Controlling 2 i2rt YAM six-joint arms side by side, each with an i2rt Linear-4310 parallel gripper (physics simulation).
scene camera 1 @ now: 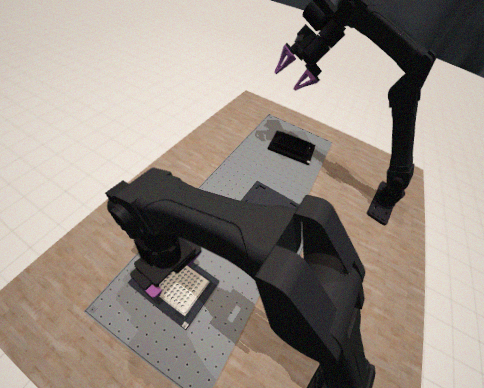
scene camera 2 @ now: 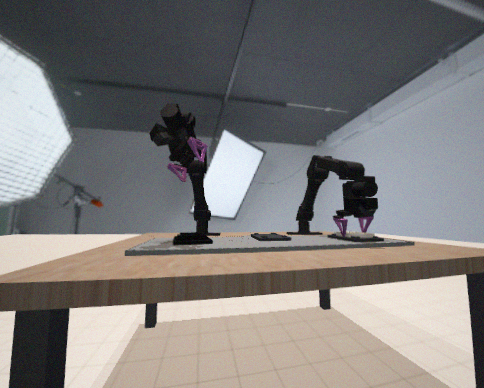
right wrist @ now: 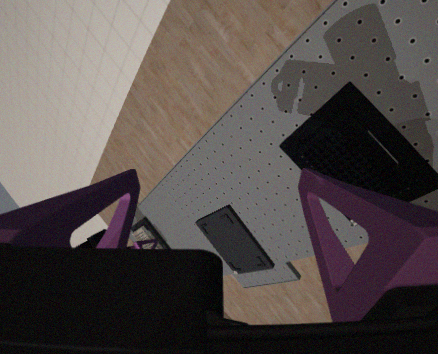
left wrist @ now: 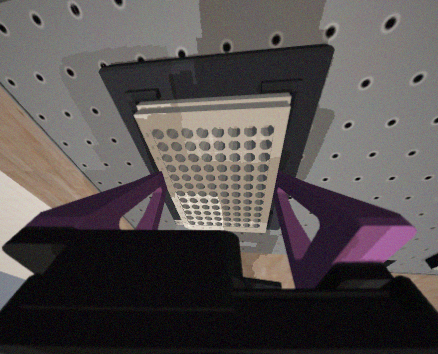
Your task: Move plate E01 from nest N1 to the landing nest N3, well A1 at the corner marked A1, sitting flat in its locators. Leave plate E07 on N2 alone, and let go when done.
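Plate E01 (scene camera 1: 186,292) (left wrist: 220,165) is cream with a grid of wells and sits in dark nest N1 (scene camera 1: 201,302) (left wrist: 215,75). My left gripper (scene camera 1: 175,275) (scene camera 2: 354,233) (left wrist: 219,176) is shut on plate E01, its purple fingertips against the two long sides. The landing nest N3 (scene camera 1: 265,192) (scene camera 2: 270,236) (right wrist: 235,242) is a dark, empty base with corner locators, partly hidden by the left arm in scene camera 1. Black plate E07 (scene camera 1: 292,145) (scene camera 2: 192,238) (right wrist: 345,145) sits on N2 at the far end. My right gripper (scene camera 1: 286,81) (scene camera 2: 192,170) (right wrist: 219,177) is open, high up.
A grey perforated board (scene camera 1: 227,170) (scene camera 2: 235,246) (right wrist: 200,170) carries the nests on the wooden table (scene camera 1: 185,157) (scene camera 2: 240,272). The left arm (scene camera 1: 225,222) reaches over the board. A pale mark (scene camera 1: 185,325) shows at one corner of N1.
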